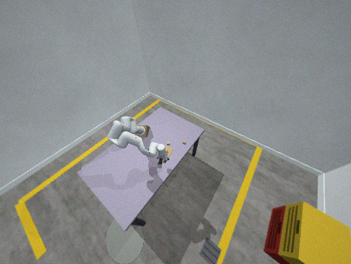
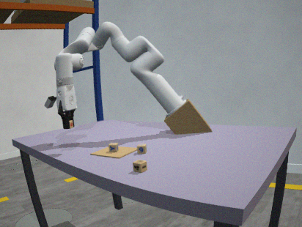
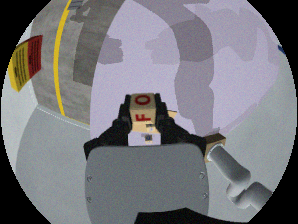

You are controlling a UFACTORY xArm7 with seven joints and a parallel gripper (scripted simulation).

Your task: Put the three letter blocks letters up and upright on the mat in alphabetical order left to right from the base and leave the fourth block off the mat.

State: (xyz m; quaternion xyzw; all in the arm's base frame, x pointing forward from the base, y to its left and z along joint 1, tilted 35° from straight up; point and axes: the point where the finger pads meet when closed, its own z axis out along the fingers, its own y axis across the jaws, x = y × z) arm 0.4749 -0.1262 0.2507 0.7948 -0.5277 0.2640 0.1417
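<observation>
Right now the tan mat is 170 mm to the left of my hand, 120 mm below it and 80 mm behind it.
</observation>
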